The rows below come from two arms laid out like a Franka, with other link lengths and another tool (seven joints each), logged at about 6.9 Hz.
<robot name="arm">
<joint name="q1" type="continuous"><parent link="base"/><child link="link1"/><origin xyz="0.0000 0.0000 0.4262"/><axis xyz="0 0 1"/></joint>
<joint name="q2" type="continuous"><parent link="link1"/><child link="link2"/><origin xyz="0.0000 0.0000 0.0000"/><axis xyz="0 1 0"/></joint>
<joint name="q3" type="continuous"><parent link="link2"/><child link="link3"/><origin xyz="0.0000 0.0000 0.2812"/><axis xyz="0 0 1"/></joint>
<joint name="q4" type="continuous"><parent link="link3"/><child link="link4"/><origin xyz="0.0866 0.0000 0.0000"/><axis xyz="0 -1 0"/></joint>
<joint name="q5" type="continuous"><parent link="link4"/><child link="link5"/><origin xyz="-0.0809 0.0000 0.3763"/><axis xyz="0 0 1"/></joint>
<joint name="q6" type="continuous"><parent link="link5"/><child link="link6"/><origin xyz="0.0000 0.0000 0.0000"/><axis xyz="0 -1 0"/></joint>
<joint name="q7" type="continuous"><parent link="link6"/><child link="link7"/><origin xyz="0.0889 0.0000 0.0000"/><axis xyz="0 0 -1"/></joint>
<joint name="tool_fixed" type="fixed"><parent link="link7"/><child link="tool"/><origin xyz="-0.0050 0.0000 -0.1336" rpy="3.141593 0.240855 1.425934"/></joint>
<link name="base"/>
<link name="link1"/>
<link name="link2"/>
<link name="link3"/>
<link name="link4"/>
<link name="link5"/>
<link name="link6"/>
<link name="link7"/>
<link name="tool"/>
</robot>
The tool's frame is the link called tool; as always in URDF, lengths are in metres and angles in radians. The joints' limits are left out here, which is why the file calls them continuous.
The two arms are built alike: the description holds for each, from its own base.
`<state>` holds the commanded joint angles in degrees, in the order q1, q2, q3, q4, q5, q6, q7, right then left.
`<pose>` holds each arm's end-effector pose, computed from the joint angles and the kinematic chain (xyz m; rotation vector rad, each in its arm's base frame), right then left.
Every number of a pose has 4 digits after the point. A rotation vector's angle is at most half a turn.
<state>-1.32 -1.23 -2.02 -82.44 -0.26 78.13 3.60 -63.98 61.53 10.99 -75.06 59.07 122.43 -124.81</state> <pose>0.5158 -0.0307 0.7087 2.3844 1.8321 -0.3545 0.4409 -0.5327 0.1514 1.5087 1.8146 0.9463</pose>
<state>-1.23 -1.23 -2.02 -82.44 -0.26 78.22 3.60 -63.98 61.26 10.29 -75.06 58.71 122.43 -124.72</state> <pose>0.5160 -0.0299 0.7088 2.3824 1.8332 -0.3524 0.4354 -0.5376 0.1526 1.5124 1.8229 0.9272</pose>
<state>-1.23 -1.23 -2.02 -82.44 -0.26 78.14 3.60 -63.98 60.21 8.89 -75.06 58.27 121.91 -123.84</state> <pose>0.5158 -0.0299 0.7087 2.3828 1.8338 -0.3541 0.4261 -0.5482 0.1616 1.5255 1.8295 0.8995</pose>
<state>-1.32 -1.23 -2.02 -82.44 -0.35 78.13 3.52 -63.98 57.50 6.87 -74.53 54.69 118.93 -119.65</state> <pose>0.5158 -0.0309 0.7087 2.3823 1.8325 -0.3557 0.4149 -0.5635 0.1910 1.5498 1.8790 0.8712</pose>
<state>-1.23 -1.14 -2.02 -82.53 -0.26 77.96 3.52 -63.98 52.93 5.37 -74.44 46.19 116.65 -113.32</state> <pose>0.5158 -0.0299 0.7070 2.3833 1.8382 -0.3615 0.4025 -0.5795 0.2370 1.5770 1.9934 0.7635</pose>
